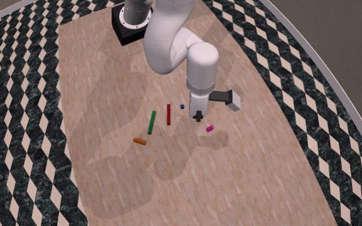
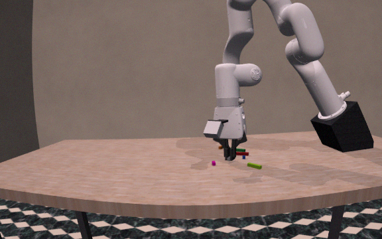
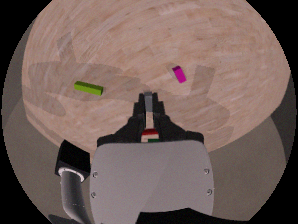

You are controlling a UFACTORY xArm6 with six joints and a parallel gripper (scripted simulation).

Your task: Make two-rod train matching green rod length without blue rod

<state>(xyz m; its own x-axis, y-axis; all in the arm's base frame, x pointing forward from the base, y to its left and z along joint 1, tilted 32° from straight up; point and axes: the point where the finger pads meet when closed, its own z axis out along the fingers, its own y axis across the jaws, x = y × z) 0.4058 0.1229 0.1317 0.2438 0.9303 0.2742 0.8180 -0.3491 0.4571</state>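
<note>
Now: hand 50 mm short of the magenta rod, 30 mm to the right of it and 30 mm above it. Round my hand: grey rod 20 mm below; then small blue rod 50 mm behind, 40 mm to the right, 30 mm below; then red rod 30 mm behind, 90 mm to the right, 30 mm below.
</note>
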